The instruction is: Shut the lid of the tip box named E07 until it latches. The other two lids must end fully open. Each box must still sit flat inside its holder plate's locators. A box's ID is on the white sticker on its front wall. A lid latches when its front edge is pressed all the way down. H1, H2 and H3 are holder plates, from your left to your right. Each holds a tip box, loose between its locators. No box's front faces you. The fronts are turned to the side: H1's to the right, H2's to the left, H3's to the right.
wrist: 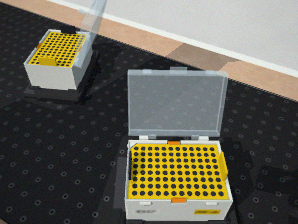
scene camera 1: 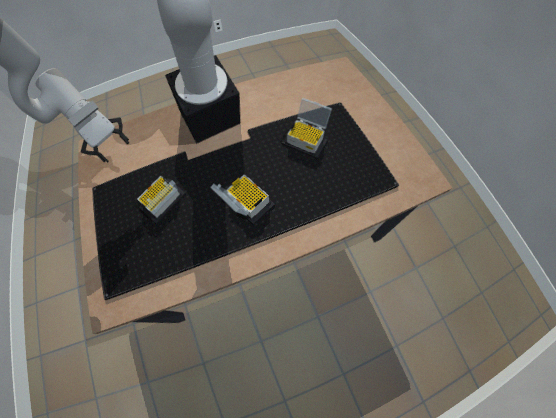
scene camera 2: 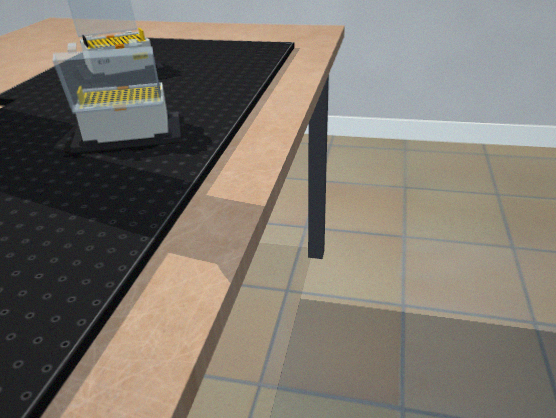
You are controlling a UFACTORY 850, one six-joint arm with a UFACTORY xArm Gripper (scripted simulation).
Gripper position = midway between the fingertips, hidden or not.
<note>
In view: my gripper [scene camera 1: 118, 152] and a tip box [scene camera 2: 117, 125].
</note>
